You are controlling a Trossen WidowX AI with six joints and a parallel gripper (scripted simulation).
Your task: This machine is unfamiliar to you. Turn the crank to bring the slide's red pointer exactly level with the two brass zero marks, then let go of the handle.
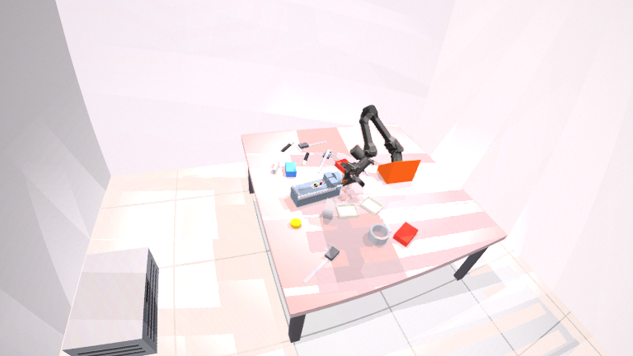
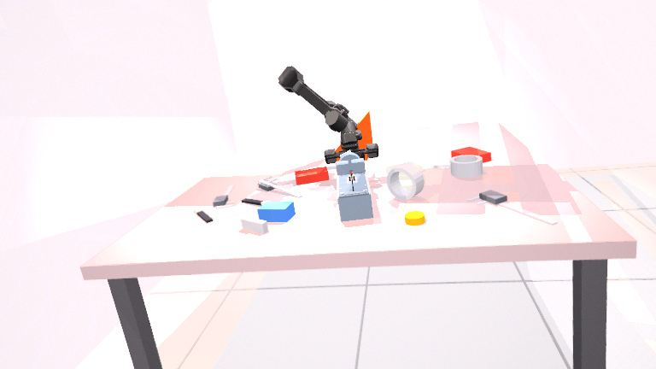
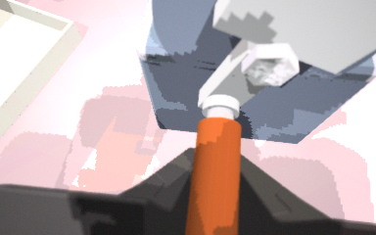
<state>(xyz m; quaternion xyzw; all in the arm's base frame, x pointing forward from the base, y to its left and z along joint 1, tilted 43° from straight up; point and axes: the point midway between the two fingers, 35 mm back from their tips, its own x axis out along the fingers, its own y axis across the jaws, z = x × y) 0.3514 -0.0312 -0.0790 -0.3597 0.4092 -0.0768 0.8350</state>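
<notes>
Now: gripper tip 140 mm short of the red pointer, 40 mm below it and 10 mm to the right of it. From my gripper tip the other things lie so: orange handle: 20 mm behind, 20 mm above; then yellow disc: 320 mm ahead, 190 mm to the left, 30 mm below; then blue block: 240 mm ahead, 210 mm to the right, 20 mm below.
</notes>
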